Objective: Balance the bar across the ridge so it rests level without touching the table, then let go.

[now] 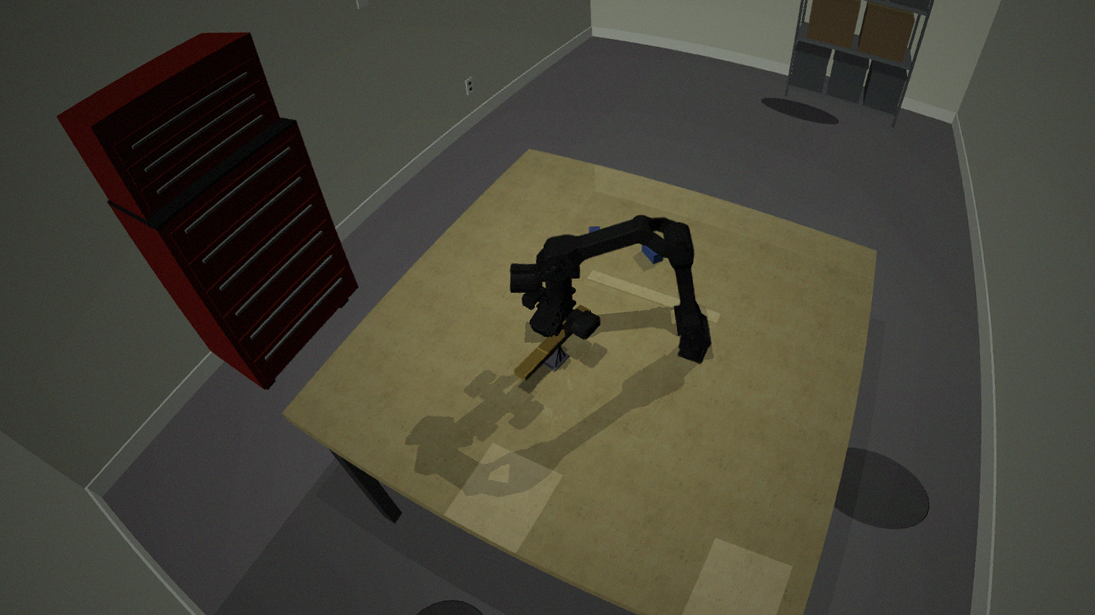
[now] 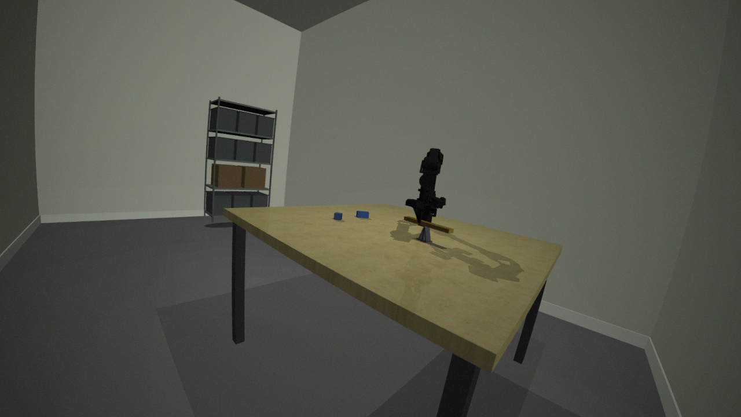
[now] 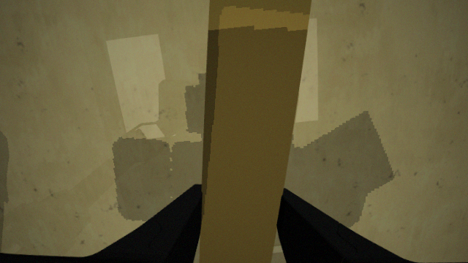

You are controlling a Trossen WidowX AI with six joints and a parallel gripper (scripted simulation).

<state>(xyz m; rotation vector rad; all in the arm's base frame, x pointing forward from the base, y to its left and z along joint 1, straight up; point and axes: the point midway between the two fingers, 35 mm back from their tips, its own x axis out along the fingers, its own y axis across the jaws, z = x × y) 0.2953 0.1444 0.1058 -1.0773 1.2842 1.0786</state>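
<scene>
The long wooden bar is 1 cm ahead of my gripper tip and 3 cm to the left of it.
</scene>
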